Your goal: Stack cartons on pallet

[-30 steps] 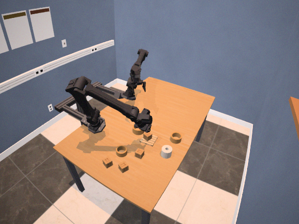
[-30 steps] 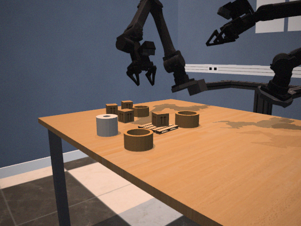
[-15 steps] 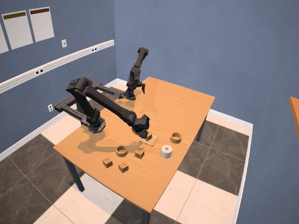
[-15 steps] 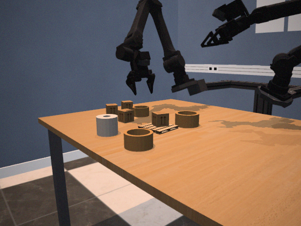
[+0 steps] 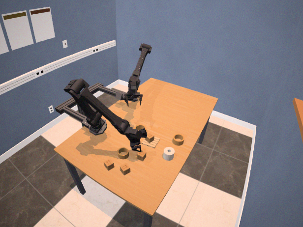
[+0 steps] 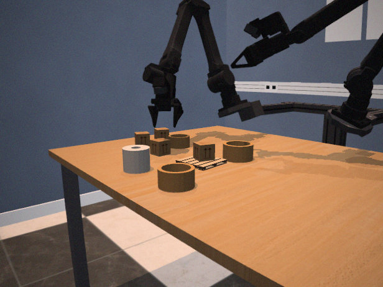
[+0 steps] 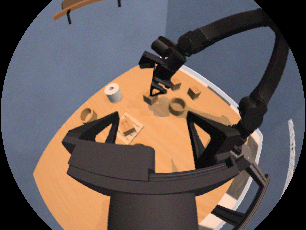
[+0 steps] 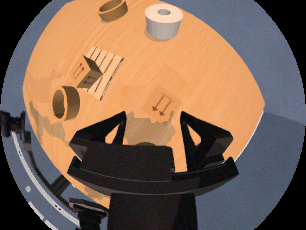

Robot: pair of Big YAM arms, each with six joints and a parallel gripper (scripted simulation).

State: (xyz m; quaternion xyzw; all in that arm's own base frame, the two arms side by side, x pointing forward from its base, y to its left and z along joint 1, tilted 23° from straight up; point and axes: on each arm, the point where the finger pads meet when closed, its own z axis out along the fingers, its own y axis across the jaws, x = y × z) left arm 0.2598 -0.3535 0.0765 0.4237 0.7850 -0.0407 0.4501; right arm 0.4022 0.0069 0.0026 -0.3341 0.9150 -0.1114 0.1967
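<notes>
The brown carton lies 170 mm to the right of my right hand, 80 mm below it and 20 mm behind it. Also, from my right hand: wooden pallet (190 mm to the left, 100 mm below).
</notes>
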